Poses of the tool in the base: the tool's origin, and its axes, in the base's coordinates. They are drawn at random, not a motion.
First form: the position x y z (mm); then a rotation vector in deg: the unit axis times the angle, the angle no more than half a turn.
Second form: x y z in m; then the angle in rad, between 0 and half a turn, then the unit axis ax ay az. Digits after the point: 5 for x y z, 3 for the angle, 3 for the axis.
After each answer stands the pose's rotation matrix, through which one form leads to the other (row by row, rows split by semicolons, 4 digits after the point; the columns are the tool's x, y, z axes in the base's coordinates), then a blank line. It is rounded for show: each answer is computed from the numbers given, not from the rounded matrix.
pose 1, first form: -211.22, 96.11, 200.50, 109.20, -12.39, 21.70
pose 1, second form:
-0.21122, 0.09611, 0.20050, 1.955, 0.975, -0.111, 0.194
0.9316 -0.3278 0.1571; 0.0313 -0.3582 -0.9331; 0.3622 0.8742 -0.3234

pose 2, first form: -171.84, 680.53, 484.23, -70.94, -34.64, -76.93
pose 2, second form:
-0.17184, 0.68053, 0.48423, 1.924, -0.644, -0.314, -0.698
0.2116 0.9270 0.3096; -0.3827 -0.2129 0.8990; 0.8993 -0.3087 0.3097

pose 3, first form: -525.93, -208.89, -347.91, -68.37, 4.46, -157.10
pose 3, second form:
-0.52593, -0.20889, -0.34791, 2.991, -0.399, 0.026, -0.917
-0.6723 0.1166 0.7311; -0.1579 -0.9874 0.0123; 0.7233 -0.1072 0.6822

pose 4, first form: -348.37, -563.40, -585.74, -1.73, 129.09, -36.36
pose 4, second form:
-0.34837, -0.56340, -0.58574, 2.341, -0.013, 0.962, -0.271
-0.6959 0.1735 0.6968; -0.2157 0.8751 -0.4333; -0.6850 -0.4518 -0.5716

